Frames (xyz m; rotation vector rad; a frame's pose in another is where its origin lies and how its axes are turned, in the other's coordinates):
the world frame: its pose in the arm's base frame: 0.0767 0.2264 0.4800 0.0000 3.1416 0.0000
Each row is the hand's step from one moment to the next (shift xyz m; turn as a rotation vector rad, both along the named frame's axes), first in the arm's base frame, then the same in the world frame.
Working: the arm's base frame: its pose in the world frame: 0.0767 -0.2264 0.4800 0.0000 3.1416 0.0000

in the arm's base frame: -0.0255 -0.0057 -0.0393 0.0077 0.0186 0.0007
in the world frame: 0.0255 -0.0057 0.0393 -0.0077 0.0186 -0.0007
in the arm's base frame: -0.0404 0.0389 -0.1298 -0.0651 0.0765 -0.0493
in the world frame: 0.0404 0.0389 0.1298 0.0651 0.0765 0.0493
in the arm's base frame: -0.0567 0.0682 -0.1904 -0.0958 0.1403 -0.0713
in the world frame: 0.0567 0.0682 0.1904 0.0958 0.1403 0.0713
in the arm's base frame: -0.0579 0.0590 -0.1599 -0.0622 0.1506 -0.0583
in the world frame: 0.0579 0.0590 0.1599 0.0622 0.1506 0.0583
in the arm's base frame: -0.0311 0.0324 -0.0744 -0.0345 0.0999 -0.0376
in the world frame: 0.0311 0.0324 0.0744 0.0345 0.0999 0.0376
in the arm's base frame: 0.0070 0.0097 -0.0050 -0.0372 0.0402 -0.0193
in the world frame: -0.0070 0.0097 0.0050 0.0372 0.0402 0.0193
